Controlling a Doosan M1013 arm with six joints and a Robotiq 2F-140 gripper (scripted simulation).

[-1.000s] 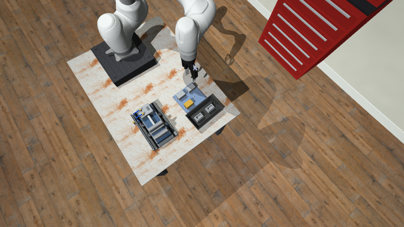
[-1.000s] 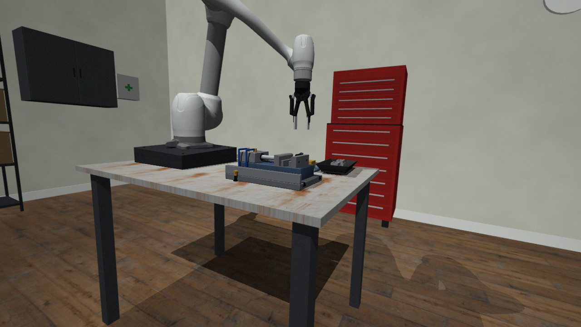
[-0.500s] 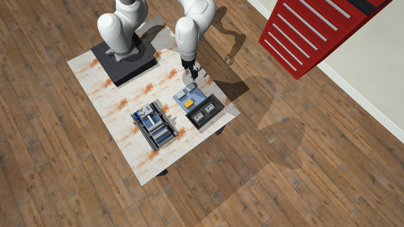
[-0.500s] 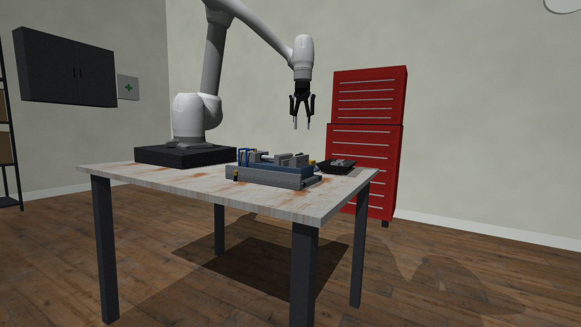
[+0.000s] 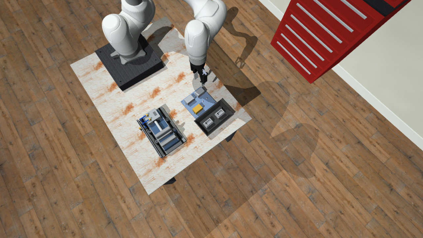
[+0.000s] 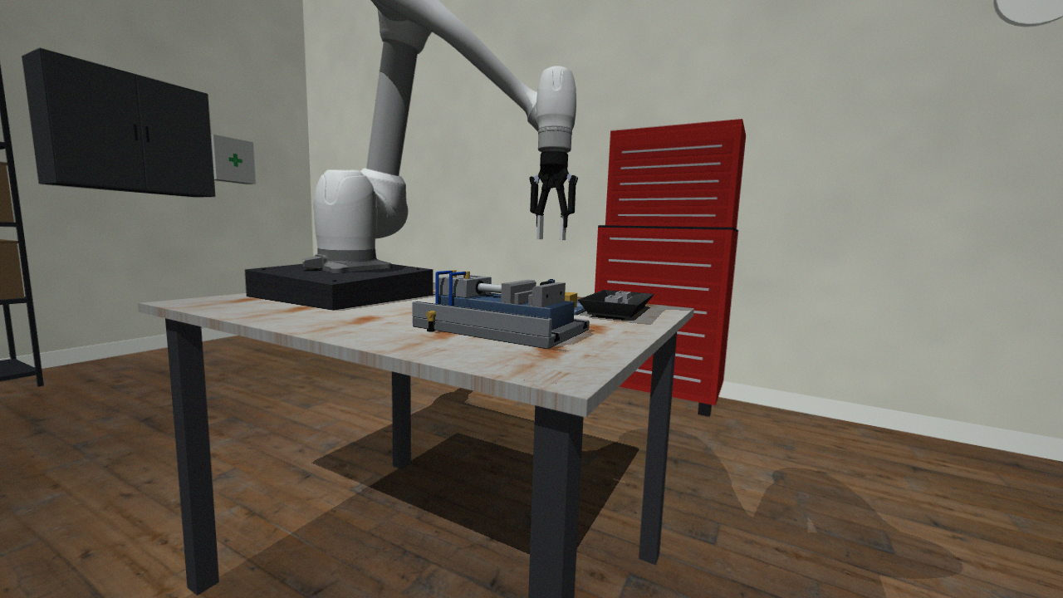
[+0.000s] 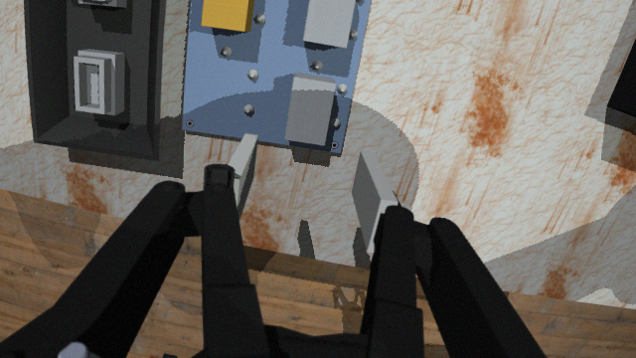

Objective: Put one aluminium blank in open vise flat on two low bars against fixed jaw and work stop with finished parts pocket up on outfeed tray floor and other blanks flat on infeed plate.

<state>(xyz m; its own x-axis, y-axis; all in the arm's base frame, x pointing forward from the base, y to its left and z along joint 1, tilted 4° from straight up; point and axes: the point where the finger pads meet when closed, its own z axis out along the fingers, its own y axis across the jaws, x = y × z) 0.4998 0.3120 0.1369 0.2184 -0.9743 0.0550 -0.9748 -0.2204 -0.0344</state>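
The aluminium blank is 18 cm below my hand. Also, from my hand: work stop (29 cm to the right, 19 cm ahead, 12 cm below); brass blank (18 cm below, 10 cm ahead, 7 cm to the right); infeed plate (20 cm below, 5 cm ahead, 4 cm to the right).
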